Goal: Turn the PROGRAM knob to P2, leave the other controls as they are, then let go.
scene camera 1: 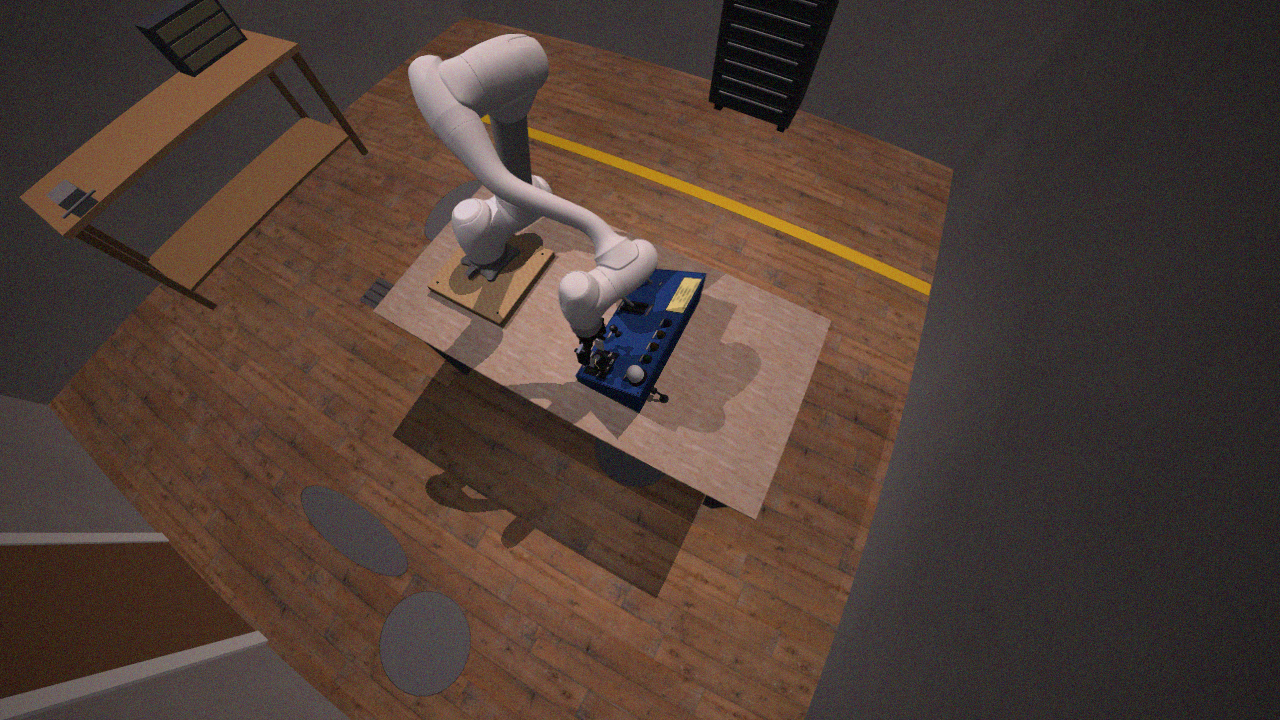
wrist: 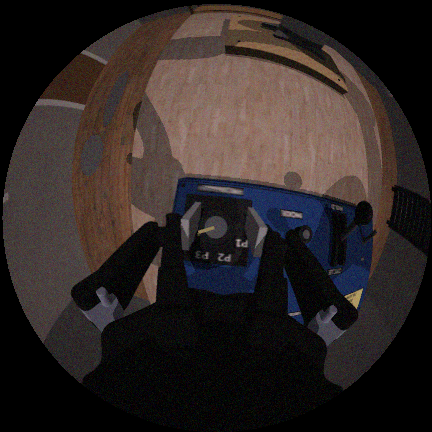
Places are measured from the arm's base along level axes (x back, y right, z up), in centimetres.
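Where they show: gripper, fingertip midpoint: [scene camera 1: 595, 356] [wrist: 223, 215]; arm's base at its link origin: [scene camera 1: 490, 257].
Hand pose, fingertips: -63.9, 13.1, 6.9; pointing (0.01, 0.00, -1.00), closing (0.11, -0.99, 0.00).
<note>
Each offset is from my fingertips to the top centre of the thing, as dx, dy, dz. "*": to the spot under its first point.
The PROGRAM knob {-1.2, +0.7, +2.2} [wrist: 216, 227] is a round grey knob on a black square plate {* -6.7, +2.5, +0.9} [wrist: 195, 257] at one end of the blue panel [scene camera 1: 640, 329] [wrist: 225, 285]. In the wrist view its yellow pointer {* -1.8, +1.7, +1.9} [wrist: 206, 230] points left and slightly down, above P3 and away from P2. P1, P2 and P3 are readable; the P4 label does not show, with the left finger over that side. My gripper [scene camera 1: 599, 360] [wrist: 223, 215] is partly open, with one finger pad on each side of the knob. Gaps show between pads and knob. In the scene view the arm and gripper hide the knob.
The small MODE knob {+0.8, -11.2, +3.0} [wrist: 305, 233] is just right of the right finger. A lever with a black ball {+6.8, -22.6, +5.7} [wrist: 363, 212] stands farther right. A white ball {* -16.8, +1.0, +10.8} [scene camera 1: 634, 374] is at the panel's near end. The arm's wooden base board [scene camera 1: 447, 284] [wrist: 280, 51] lies across the table.
</note>
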